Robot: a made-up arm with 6 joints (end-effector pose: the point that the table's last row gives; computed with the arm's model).
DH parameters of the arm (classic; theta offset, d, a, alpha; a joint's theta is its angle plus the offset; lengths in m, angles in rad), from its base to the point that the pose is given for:
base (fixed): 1.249 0 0.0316 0
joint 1: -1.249 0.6 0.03 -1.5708
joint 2: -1.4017 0 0.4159 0
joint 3: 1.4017 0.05 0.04 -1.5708
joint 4: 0 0.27 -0.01 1.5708
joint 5: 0 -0.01 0.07 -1.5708
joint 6: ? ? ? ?
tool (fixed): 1.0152 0.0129 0 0
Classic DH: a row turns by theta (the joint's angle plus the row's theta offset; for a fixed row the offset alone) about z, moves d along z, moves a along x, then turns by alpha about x.
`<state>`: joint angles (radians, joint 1 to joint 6).
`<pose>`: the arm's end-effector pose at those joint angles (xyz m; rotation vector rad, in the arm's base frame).
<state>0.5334 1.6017 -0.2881 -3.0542 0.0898 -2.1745</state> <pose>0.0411 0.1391 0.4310 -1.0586 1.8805 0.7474</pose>
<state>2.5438 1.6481 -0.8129 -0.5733 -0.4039 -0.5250</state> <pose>-0.2543 0.1053 0.1965 0.1513 0.5223 -1.5744</pose>
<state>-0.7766 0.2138 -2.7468 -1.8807 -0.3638 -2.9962</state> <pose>0.3602 -0.1075 1.2712 -0.5271 -1.4091 -0.7569</pose>
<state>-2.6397 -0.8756 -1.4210 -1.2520 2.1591 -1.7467</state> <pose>0.0222 0.1164 1.1140 0.5454 1.3506 -0.0099</pose>
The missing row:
joint 6: -0.0999 0.0967 -0.009 2.1222
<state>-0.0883 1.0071 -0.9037 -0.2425 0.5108 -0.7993</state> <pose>0.4241 0.0323 0.3823 -0.6451 0.3748 2.1741</pose>
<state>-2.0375 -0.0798 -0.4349 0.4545 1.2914 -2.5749</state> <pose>-0.0303 -0.1880 0.6773 -1.0392 -0.4389 0.7887</pose>
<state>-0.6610 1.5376 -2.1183 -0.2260 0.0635 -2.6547</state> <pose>0.6088 -0.3849 0.2950 1.4914 0.3554 -2.2659</pose>
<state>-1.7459 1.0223 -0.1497 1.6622 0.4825 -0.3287</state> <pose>0.0342 -0.1282 0.4843 1.4988 1.2344 -1.2163</pose>
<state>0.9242 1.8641 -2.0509 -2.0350 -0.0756 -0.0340</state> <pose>0.2209 0.4760 0.0683 0.7430 1.2042 -1.8514</pose>
